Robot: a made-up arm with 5 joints.
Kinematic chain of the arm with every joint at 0, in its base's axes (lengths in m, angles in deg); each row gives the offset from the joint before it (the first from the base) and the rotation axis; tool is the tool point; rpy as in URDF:
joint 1: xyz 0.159 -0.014 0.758 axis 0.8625 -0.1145 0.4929
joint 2: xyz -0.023 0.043 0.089 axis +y
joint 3: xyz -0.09 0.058 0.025 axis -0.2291 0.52 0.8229
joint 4: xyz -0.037 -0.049 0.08 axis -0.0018 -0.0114 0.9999
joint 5: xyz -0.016 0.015 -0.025 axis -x
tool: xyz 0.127 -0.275 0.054 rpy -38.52 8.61 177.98
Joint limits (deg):
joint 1: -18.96..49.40
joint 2: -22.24..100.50
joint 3: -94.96..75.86
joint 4: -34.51..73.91
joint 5: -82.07..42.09
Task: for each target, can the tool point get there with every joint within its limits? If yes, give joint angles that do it. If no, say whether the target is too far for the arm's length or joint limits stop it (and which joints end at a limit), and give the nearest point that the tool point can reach.
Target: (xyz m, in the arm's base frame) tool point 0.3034 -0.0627 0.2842
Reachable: no: joint limits stop it (at a limit: joint 1, joint 2, joint 3) | nearest point 0.2790 0.0126 0.5587 | short by 0.286 m
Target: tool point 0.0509 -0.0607 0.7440
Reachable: yes | joints 2.89 56.54 -33.48 34.32 -67.11
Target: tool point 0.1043 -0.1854 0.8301
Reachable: yes | joints 11.44 42.90 -62.00 43.43 -38.52
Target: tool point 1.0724 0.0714 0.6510
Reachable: no: too far | nearest point 0.4671 0.0695 0.7669 | short by 0.616 m
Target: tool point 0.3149 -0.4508 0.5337
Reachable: no: joint limits stop it (at a limit: joint 1) | nearest point 0.1938 -0.3070 0.7123 | short by 0.259 m
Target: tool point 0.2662 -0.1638 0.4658
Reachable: no: joint limits stop it (at a limit: joint 1, joint 2, joint 3, joint 4) | nearest point 0.2604 -0.0744 0.5975 | short by 0.159 m
